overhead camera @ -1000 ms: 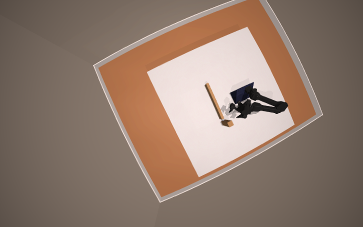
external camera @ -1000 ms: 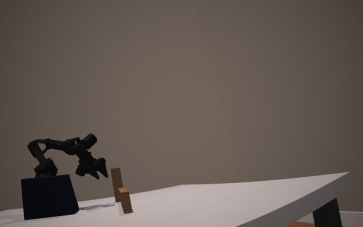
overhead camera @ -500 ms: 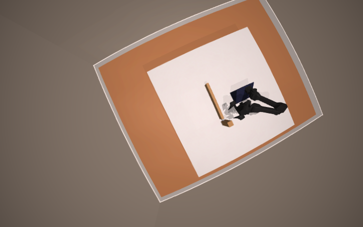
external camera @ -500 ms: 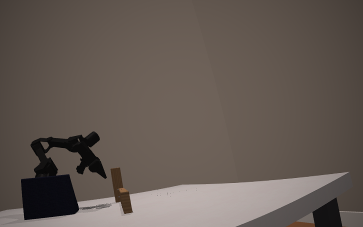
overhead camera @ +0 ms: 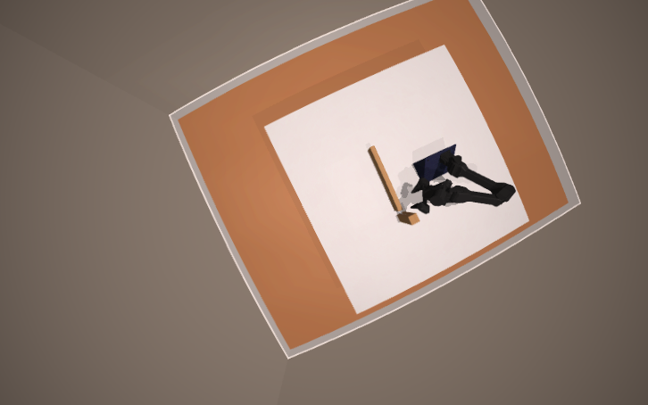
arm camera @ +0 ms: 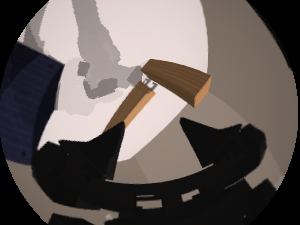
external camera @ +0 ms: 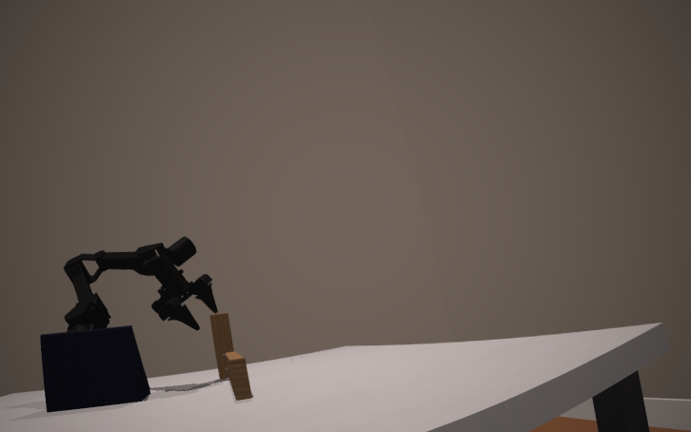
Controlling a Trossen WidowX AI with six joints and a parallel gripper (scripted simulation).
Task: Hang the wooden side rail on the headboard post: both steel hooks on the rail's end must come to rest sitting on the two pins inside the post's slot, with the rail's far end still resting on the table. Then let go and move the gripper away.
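My gripper tip is now 40 mm short of the headboard post, 90 mm to the right of it and 80 mm above it.
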